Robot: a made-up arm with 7 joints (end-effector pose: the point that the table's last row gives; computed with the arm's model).
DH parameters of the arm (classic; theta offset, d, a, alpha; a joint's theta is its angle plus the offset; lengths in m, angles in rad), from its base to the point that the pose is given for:
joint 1: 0 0.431 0 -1.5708
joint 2: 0 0 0 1.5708
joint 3: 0 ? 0.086 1.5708
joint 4: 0 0 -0.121 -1.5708
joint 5: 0 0.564 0 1.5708
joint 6: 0 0 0.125 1.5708
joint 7: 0 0 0 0
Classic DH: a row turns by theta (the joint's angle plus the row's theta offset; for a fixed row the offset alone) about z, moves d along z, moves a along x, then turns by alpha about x.
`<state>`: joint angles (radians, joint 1 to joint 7).
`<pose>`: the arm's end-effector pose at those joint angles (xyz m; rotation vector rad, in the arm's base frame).
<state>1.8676 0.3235 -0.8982 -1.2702 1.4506 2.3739 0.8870</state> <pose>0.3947 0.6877 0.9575 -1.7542 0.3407 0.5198</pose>
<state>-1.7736 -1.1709 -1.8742 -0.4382 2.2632 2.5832 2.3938</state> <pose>-0.0725 0.9720 0.6437 -0.4963 -0.7855 -1.8143</pose>
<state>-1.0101 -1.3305 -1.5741 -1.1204 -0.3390 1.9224 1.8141</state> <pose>-0.9419 0.3170 0.6321 1.8143 1.3882 -1.1624</pose>
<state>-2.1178 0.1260 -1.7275 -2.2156 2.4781 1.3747 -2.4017</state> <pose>-0.5617 0.4475 0.4952 0.2659 -0.8104 0.2751</pose>
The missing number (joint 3, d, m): 0.353
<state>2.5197 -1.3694 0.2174 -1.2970 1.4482 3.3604 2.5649</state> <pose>0.4046 -0.2947 1.1240 -0.1035 0.0833 -2.8277</pose>
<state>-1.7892 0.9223 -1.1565 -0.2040 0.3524 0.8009 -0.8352</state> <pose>-0.3349 -0.8048 0.9561 -2.0177 2.0860 0.8312</pose>
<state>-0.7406 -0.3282 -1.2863 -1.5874 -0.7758 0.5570 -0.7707</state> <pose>-0.4798 -0.5217 0.8399 -1.5932 1.5386 0.6719</pose>
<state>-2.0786 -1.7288 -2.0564 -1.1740 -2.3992 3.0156 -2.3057</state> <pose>-0.2309 0.7736 0.1283 -2.1682 1.0475 1.1075</pose>
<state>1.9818 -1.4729 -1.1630 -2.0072 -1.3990 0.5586 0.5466</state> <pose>0.6920 0.1258 0.6297 2.5256 0.3808 -0.6126</pose>
